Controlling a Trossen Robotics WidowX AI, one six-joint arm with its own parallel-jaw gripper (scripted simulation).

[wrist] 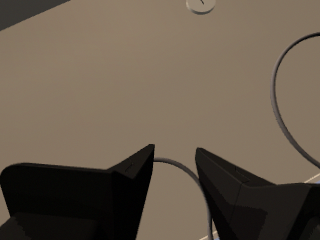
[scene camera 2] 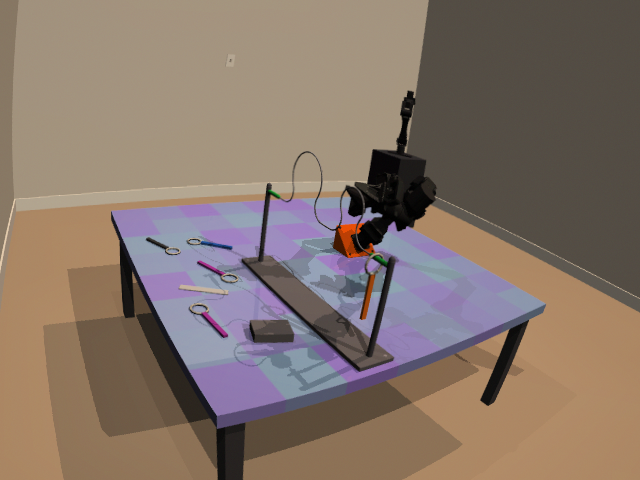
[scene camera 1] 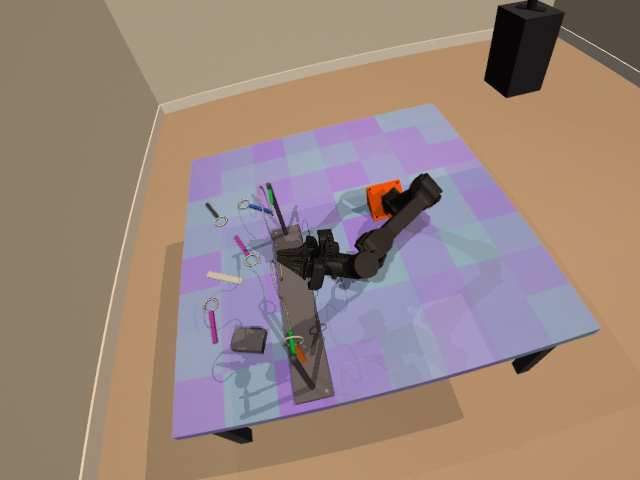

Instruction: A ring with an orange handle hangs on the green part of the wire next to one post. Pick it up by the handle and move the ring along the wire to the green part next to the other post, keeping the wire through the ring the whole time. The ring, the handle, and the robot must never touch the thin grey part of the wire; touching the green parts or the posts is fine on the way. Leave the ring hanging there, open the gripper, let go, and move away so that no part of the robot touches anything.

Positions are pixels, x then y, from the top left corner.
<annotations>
my gripper: wrist 174, 151; scene camera 2; scene camera 1
dark box: scene camera 2; scene camera 1; not seen in the wrist view (out of frame)
same spot on my gripper: [scene camera 2: 377, 194] = [scene camera 1: 304, 266]
same spot on dark box: [scene camera 2: 268, 331] = [scene camera 1: 243, 345]
</annotations>
